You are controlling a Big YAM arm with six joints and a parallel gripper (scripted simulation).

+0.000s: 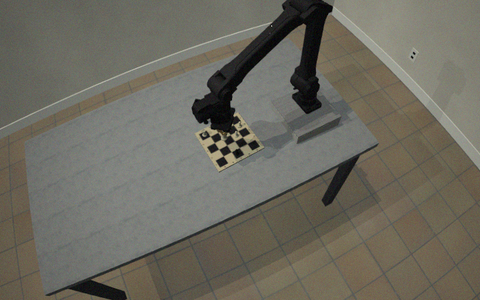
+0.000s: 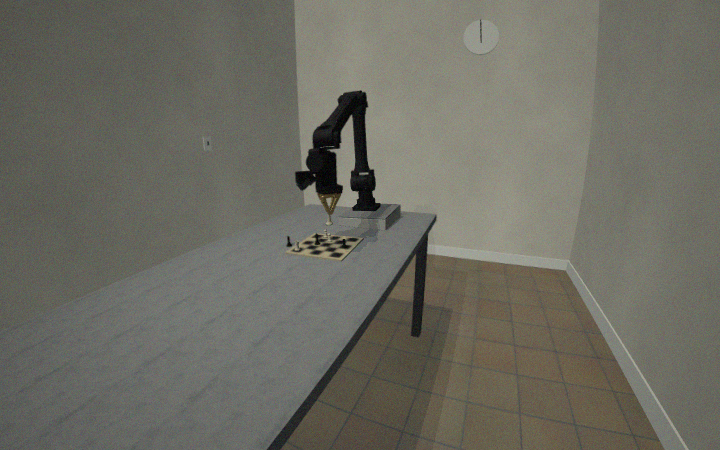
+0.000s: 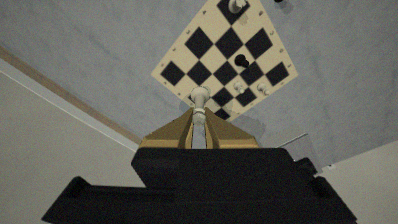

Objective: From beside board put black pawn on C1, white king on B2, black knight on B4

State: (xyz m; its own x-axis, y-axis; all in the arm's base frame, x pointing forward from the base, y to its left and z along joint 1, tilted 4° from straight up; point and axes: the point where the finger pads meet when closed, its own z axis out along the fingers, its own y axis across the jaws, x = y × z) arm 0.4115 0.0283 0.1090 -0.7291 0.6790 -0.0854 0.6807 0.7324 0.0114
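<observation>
The black pawn lies 30 mm behind my hand, 30 mm to the left of it and 120 mm below it. Also, from my hand: chessboard (30 mm behind, 40 mm to the right, 140 mm below); white king (10 mm below); black chess piece (30 mm behind, 80 mm to the right, 120 mm below).
</observation>
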